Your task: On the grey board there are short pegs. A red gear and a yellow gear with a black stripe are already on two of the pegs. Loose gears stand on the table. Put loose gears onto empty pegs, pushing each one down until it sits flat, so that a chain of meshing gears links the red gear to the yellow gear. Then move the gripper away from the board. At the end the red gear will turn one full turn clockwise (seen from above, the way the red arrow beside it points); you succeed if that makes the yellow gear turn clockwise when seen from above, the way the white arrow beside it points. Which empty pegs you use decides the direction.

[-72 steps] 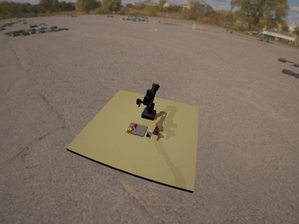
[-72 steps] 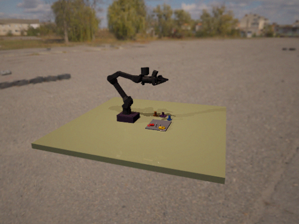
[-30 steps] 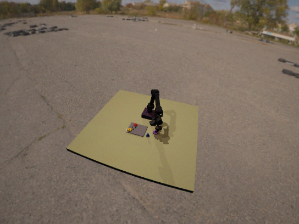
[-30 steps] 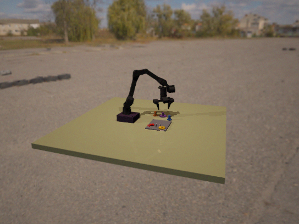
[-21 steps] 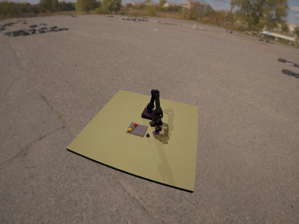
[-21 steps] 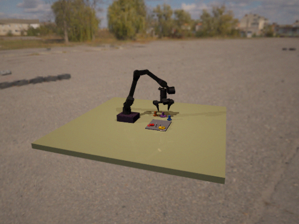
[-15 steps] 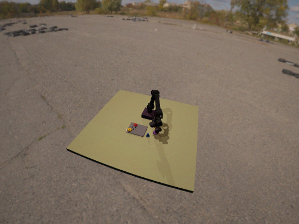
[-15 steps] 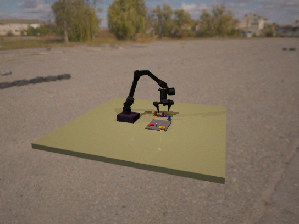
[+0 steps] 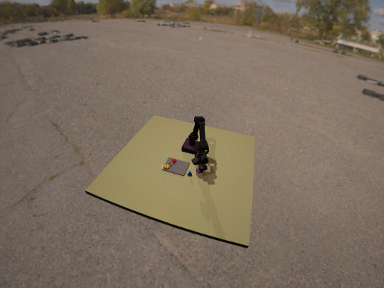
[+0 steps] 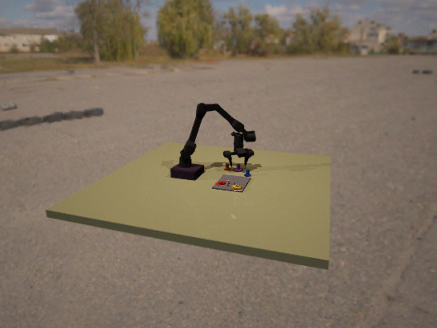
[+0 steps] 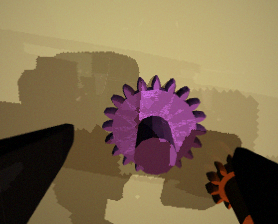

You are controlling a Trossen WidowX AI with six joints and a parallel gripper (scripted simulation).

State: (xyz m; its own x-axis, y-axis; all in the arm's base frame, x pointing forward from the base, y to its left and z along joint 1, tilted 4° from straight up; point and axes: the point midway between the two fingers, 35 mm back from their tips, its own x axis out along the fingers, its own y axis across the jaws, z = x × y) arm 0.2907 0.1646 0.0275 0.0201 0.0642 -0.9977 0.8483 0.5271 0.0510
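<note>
Now: gripper tip 1 cm above the purple gear. Also, from my gripper tip: blue gear (8 cm ahead, 7 cm to the right, 1 cm below); then orange gear (7 cm behind, 1 cm to the right, 1 cm below); then red gear (2 cm behind, 26 cm to the right, 1 cm below).
</note>
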